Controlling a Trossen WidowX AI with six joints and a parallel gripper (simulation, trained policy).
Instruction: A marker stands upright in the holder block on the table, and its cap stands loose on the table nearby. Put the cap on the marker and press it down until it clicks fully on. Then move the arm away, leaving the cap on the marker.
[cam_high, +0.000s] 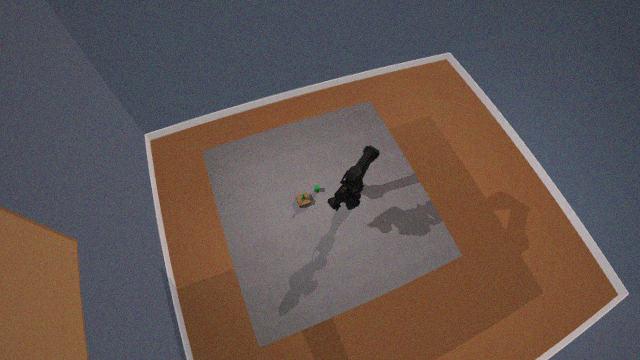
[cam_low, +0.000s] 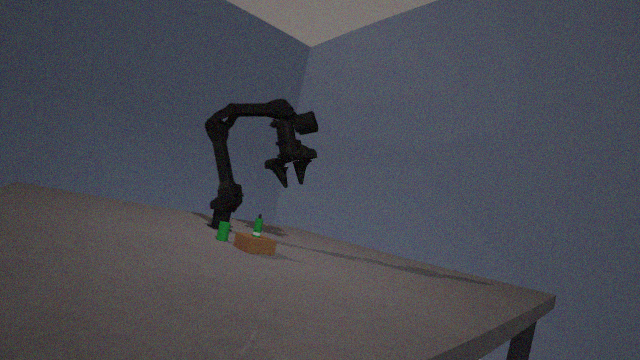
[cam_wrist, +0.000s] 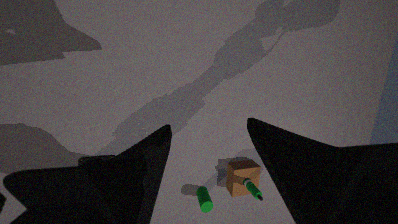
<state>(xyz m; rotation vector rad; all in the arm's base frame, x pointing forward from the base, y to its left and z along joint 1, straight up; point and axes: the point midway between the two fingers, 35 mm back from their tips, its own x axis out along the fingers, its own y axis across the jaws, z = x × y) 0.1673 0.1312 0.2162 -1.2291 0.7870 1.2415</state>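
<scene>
Now: the green cap 50 mm ahead of my gripper tip, 230 mm to the right of it and 160 mm below it. From my gripper tip the other things lie so: tan holder block 150 mm ahead, 190 mm to the right, 170 mm below; green marker 150 mm ahead, 190 mm to the right, 120 mm below.
</scene>
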